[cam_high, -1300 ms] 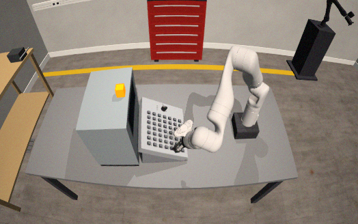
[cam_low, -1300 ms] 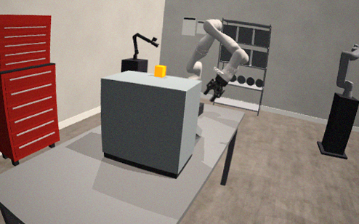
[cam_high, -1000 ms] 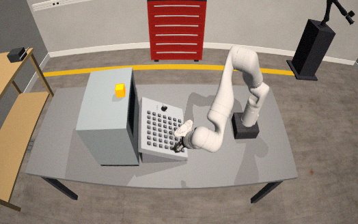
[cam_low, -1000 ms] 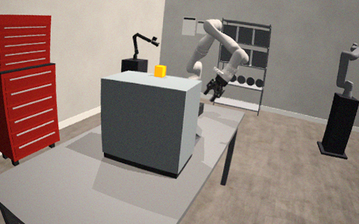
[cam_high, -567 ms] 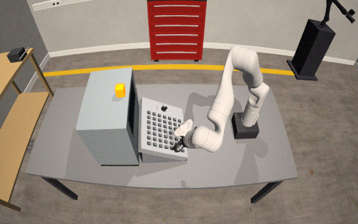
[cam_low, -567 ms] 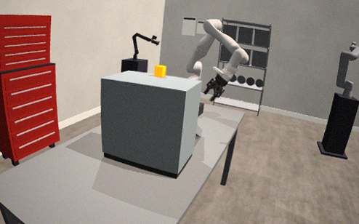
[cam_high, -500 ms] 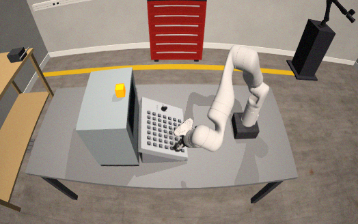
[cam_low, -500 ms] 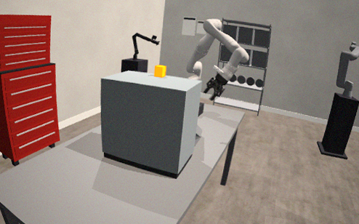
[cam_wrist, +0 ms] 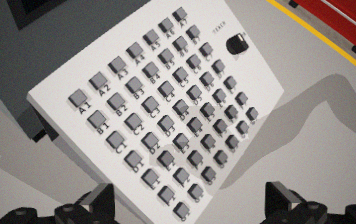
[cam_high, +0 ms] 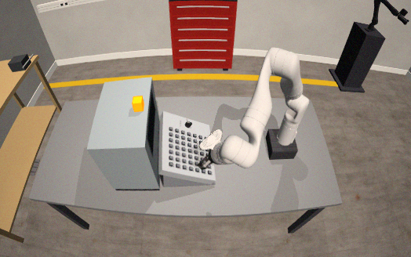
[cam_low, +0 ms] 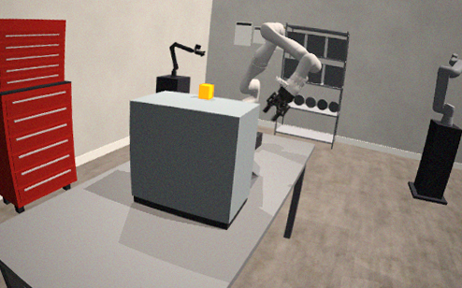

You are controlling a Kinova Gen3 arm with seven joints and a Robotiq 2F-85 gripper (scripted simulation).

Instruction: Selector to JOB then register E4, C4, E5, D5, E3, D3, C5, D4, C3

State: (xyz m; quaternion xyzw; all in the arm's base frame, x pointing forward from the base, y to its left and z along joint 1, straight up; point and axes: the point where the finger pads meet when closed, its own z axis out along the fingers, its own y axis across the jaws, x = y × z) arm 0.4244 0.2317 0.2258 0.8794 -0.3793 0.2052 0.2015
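Now: the key D4 90 mm ahead of my hand, 150 mm to the right of it and 190 mm below it. From my hand the other things lie so: key C4 (120 mm ahead, 150 mm to the right, 180 mm below); then key B4 (150 mm ahead, 150 mm to the right, 160 mm below); then key (120 mm ahead, 110 mm to the right, 180 mm below).
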